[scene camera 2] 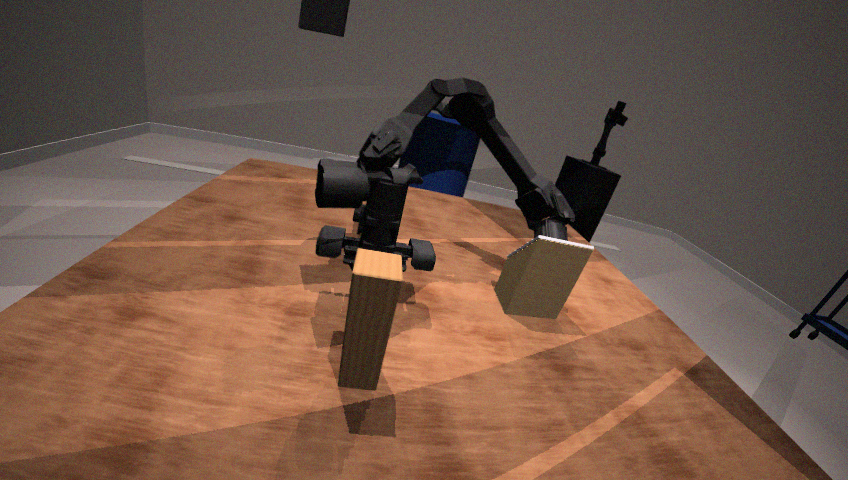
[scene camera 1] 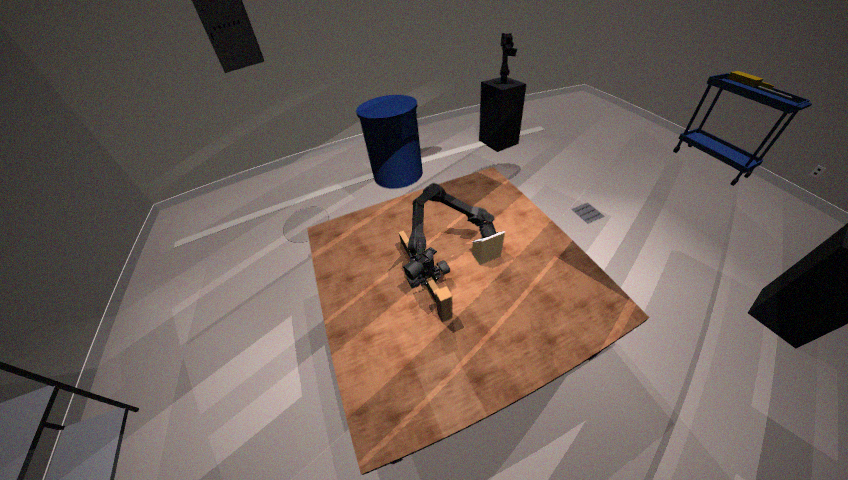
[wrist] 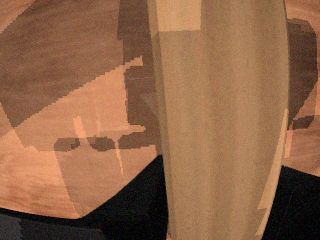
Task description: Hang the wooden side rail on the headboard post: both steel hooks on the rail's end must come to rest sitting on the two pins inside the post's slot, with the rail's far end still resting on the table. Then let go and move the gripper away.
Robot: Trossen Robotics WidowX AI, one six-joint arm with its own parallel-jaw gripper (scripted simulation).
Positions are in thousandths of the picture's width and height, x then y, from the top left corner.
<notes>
In view: the gripper (wrist: 617,669) and a wooden side rail (wrist: 695,340).
</notes>
